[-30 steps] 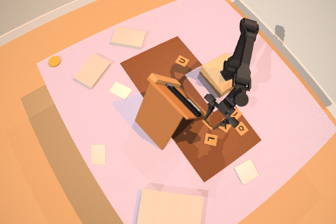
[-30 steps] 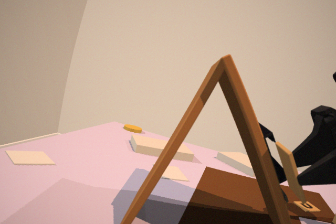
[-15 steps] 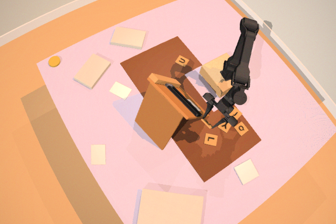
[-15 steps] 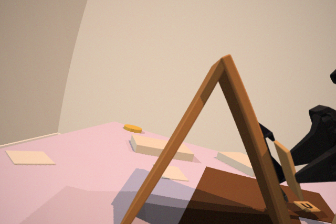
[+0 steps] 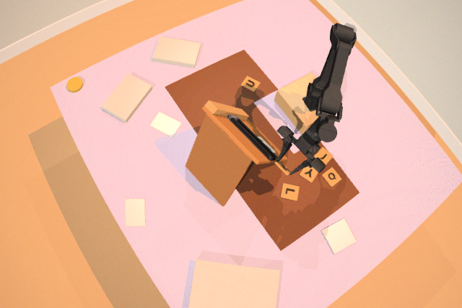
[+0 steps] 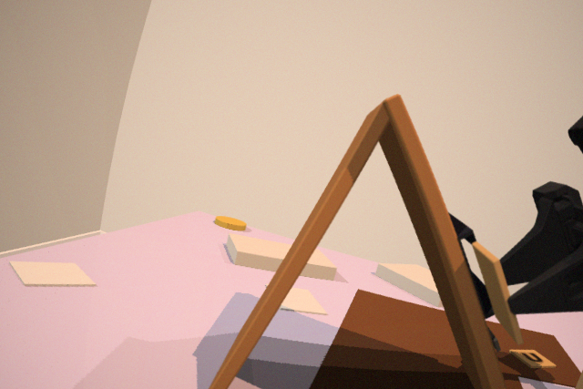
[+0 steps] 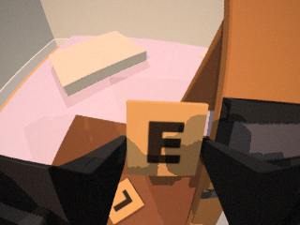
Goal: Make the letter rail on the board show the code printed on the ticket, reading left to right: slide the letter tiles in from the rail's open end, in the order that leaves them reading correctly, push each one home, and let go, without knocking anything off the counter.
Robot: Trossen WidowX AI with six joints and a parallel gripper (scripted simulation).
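Right now the white ticket is 130 mm to the right of my gripper tip, 80 mm below it and 20 mm behind it. Also, from my gripper tip: y tile (170 mm below, 150 mm behind, 10 mm to the left); brown mat (200 mm to the right, 180 mm below, 90 mm behind); letter tile (right at my gripper tip).
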